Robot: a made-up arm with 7 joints.
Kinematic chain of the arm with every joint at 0, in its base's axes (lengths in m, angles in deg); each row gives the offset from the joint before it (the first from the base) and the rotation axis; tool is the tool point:
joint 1: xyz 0 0.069 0 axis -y
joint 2: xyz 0 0.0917 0 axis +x
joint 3: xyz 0 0 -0.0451 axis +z
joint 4: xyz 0 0 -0.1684 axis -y
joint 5: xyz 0 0 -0.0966 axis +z
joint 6: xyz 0 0 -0.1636 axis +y
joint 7: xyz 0 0 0 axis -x
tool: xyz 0 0 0
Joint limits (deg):
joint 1: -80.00..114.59
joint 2: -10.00..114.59
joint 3: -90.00..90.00
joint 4: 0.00..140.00
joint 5: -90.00..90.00
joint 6: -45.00..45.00
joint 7: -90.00..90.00
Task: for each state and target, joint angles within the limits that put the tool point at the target. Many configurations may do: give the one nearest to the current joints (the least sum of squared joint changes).
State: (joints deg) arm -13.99 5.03 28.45 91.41 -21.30 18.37 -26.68
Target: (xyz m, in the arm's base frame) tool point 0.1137 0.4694 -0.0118
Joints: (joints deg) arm -2.15 39.45 63.97 92.54 -21.30 18.37 -26.68
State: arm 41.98 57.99 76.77 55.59 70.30 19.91 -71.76
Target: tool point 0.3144 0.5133 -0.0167
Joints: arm 85.07 44.36 72.05 7.45 70.30 19.91 -71.76
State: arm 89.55 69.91 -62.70 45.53 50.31 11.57 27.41
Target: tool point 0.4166 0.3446 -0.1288
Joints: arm 71.53 25.36 -64.46 5.03 50.31 11.57 27.41
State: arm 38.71 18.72 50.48 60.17 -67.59 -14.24 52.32
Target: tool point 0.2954 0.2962 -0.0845
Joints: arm 30.03 -3.52 34.88 90.27 -67.59 -14.24 52.32
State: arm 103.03 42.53 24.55 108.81 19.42 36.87 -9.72
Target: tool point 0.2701 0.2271 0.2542
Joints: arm 90.60 14.36 -0.75 75.03 19.42 36.87 -9.72
